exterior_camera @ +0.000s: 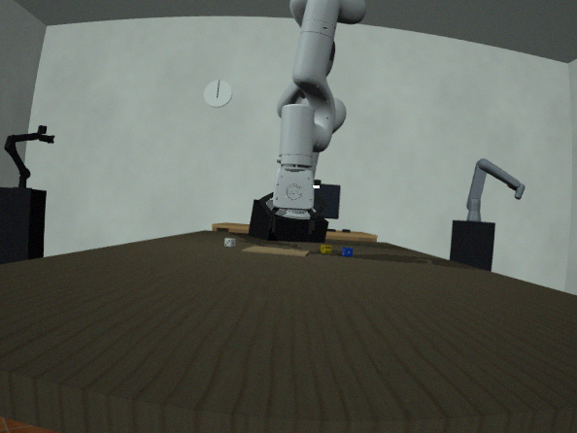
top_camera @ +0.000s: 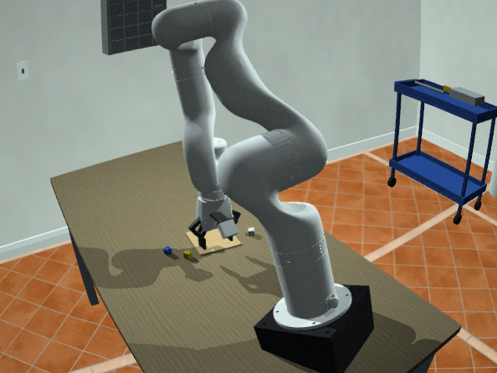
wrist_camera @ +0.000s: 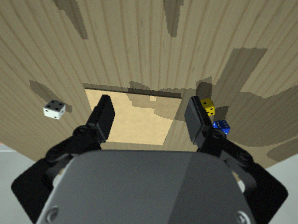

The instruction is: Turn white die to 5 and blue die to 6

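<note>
The yellow die lies 80 mm to the left of my hand, 50 mm ahead of it and 40 mm below it. Round my hand: white die: 150 mm to the right, 40 mm below, 10 mm ahead; tan mat: 70 mm ahead, 50 mm below, 40 mm to the right; blue die: 120 mm to the left, 100 mm ahead, 40 mm below.
</note>
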